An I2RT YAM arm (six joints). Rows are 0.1 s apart.
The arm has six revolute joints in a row. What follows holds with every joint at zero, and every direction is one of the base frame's.
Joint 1 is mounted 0.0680 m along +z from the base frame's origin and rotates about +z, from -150.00 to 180.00 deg.
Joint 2 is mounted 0.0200 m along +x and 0.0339 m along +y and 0.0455 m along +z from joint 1 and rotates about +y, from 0.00 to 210.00 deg.
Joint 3 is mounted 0.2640 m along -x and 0.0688 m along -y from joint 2 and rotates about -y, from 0.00 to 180.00 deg.
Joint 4 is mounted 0.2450 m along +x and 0.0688 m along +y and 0.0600 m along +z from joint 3 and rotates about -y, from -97.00 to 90.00 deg.
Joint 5 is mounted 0.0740 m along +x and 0.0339 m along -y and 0.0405 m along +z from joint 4 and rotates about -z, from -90.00 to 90.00 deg.
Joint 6 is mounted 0.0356 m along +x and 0.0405 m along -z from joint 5 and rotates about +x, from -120.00 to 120.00 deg.
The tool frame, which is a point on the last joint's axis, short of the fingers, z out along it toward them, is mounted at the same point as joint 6; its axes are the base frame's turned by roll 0.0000, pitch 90.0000 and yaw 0.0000 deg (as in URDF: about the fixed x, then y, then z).
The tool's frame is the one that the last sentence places.
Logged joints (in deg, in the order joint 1, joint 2, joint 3, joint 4, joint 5, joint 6), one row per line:
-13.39 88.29 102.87 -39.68 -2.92 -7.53
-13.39 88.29 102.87 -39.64 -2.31 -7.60
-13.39 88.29 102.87 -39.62 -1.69 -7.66
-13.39 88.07 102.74 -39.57 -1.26 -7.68
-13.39 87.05 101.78 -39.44 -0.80 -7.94
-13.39 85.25 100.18 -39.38 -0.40 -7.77
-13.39 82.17 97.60 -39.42 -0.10 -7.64
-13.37 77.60 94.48 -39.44 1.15 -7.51
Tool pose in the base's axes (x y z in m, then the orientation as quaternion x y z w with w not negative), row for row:
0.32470 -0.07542 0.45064 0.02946 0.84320 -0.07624 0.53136
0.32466 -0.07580 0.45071 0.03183 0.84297 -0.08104 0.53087
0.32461 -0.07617 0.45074 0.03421 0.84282 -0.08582 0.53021
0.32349 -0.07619 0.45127 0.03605 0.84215 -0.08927 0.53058
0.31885 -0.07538 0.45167 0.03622 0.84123 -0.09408 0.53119
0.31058 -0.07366 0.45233 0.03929 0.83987 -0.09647 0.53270
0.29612 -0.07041 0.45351 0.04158 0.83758 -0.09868 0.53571
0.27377 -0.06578 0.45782 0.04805 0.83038 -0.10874 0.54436
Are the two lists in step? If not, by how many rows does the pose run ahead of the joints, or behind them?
They are in step.
